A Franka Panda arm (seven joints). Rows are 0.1 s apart.
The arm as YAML. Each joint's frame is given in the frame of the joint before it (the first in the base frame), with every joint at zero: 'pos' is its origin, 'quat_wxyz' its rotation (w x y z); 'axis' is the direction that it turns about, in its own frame. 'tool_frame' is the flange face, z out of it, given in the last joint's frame.
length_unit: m
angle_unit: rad
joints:
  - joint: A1
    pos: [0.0, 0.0, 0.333]
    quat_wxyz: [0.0, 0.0, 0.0, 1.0]
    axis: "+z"
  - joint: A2
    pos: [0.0, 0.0, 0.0]
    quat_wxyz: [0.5, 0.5, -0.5, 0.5]
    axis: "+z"
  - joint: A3
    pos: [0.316, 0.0, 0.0]
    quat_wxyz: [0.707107, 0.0, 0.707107, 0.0]
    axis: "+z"
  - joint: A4
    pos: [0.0, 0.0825, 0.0]
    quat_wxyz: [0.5, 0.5, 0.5, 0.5]
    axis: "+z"
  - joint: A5
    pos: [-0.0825, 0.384, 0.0]
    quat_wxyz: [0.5, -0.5, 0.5, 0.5]
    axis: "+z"
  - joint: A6
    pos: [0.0, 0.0, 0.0]
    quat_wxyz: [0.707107, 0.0, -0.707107, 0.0]
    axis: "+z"
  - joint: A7
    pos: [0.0, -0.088, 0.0]
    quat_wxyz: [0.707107, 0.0, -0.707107, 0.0]
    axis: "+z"
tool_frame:
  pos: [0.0, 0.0, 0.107]
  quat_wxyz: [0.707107, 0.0, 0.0, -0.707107]
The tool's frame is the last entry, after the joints.
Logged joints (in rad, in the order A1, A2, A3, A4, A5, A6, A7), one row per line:
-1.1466, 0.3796, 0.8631, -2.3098, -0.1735, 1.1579, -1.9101
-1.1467, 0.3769, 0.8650, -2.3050, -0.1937, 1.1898, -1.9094
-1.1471, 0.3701, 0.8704, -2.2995, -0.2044, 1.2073, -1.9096
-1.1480, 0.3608, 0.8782, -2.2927, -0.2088, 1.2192, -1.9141
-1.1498, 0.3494, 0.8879, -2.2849, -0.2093, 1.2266, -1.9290
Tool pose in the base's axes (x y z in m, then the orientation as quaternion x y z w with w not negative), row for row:
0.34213, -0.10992, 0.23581, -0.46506, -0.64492, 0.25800, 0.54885
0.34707, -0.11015, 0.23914, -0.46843, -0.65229, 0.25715, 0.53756
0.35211, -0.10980, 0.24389, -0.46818, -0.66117, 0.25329, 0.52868
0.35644, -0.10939, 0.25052, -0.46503, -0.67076, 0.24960, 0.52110
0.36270, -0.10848, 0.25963, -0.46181, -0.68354, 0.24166, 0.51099
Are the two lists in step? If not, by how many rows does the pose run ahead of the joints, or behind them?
The pose runs 2 rows ahead of the joints: the pose in row i belongs to the joints in row i + 2.
